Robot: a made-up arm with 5 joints.
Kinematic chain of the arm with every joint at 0, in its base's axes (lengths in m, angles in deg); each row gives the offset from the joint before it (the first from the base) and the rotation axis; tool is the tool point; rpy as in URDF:
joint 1: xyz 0 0 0.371 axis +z
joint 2: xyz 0 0 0 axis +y
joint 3: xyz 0.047 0 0.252 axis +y
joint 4: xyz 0.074 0 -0.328 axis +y
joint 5: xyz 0.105 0 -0.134 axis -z
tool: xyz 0 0 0 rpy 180 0 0
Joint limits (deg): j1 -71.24..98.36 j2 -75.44..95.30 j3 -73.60..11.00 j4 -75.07..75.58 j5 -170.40..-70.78
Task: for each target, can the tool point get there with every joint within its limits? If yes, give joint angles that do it. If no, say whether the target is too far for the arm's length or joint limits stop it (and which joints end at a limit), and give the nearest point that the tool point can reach.
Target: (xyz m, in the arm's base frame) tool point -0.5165 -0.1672 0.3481
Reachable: no: joint limits stop it (at a limit: joint 2) | nearest point -0.2464 -0.0798 0.3311 | short by 0.284 m
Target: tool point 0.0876 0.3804 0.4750
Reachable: yes | joints 77.03 -2.58 -25.61 -61.50 -162.28
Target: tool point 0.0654 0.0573 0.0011
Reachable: yes | joints 41.24 53.09 -20.10 13.95 -80.66
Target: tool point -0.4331 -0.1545 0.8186
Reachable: no: joint limits stop it (at a limit: joint 2, joint 3, joint 4) | nearest point -0.2783 -0.0993 0.8223 | short by 0.164 m
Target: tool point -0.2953 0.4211 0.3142
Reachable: no: joint limits stop it (at a limit: joint 1) | nearest point -0.0668 0.4547 0.3142 | short by 0.231 m
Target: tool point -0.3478 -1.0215 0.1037
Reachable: no: too far | nearest point 0.1893 -0.5574 0.1870 | short by 0.715 m
